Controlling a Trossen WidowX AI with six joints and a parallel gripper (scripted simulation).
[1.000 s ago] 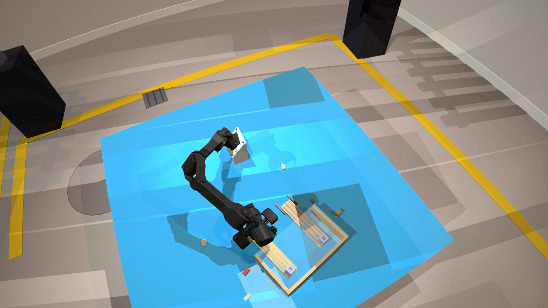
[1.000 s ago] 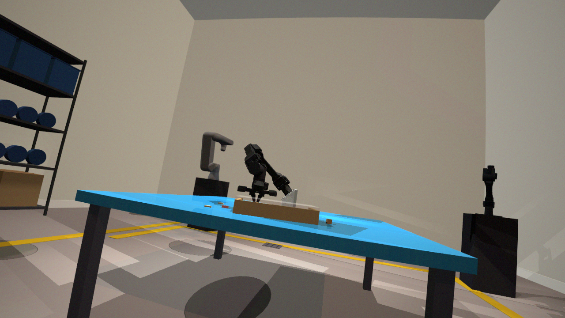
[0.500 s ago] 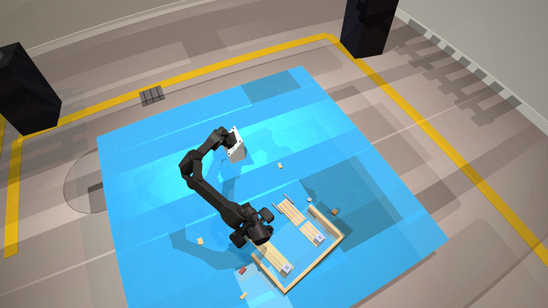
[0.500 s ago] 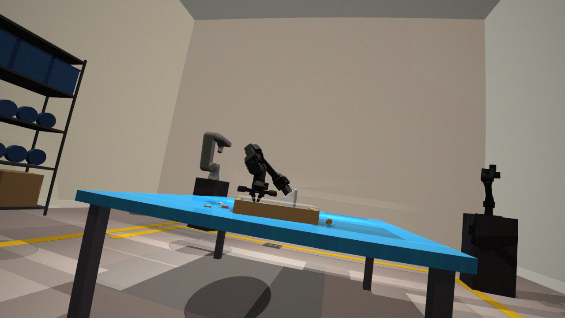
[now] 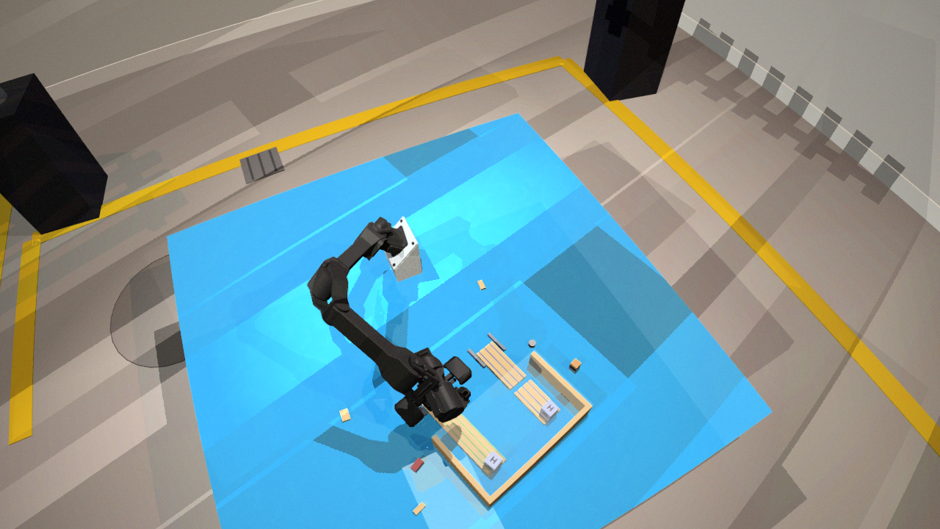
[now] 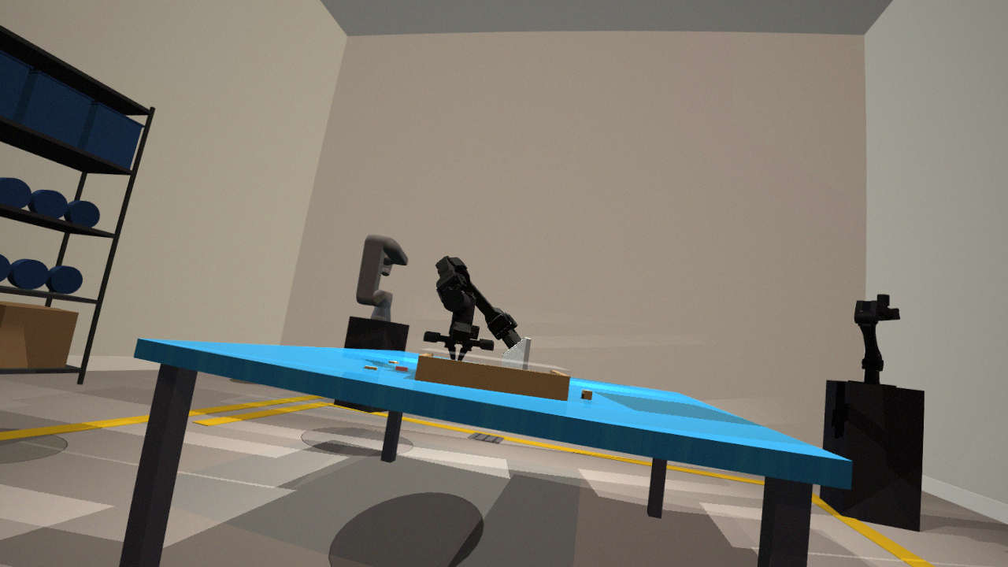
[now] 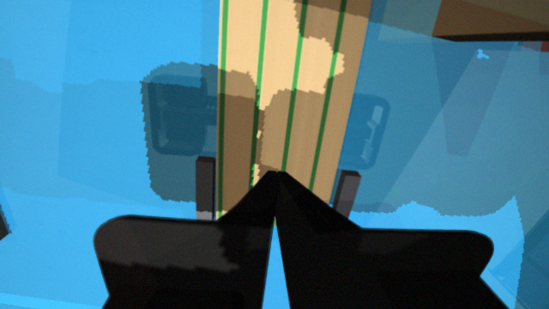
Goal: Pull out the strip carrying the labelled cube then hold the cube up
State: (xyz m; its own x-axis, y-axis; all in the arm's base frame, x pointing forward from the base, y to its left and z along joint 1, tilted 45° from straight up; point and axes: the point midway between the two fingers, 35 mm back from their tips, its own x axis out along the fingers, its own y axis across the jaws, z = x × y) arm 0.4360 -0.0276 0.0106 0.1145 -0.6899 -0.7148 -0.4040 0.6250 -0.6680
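Right now the strip is 8 cm ahead of my gripper tip and 4 cm to the left of it. Also, from my gripper tip: brown cube (2 cm ahead, 36 cm to the left); then red piece (13 cm ahead, 8 cm to the right).
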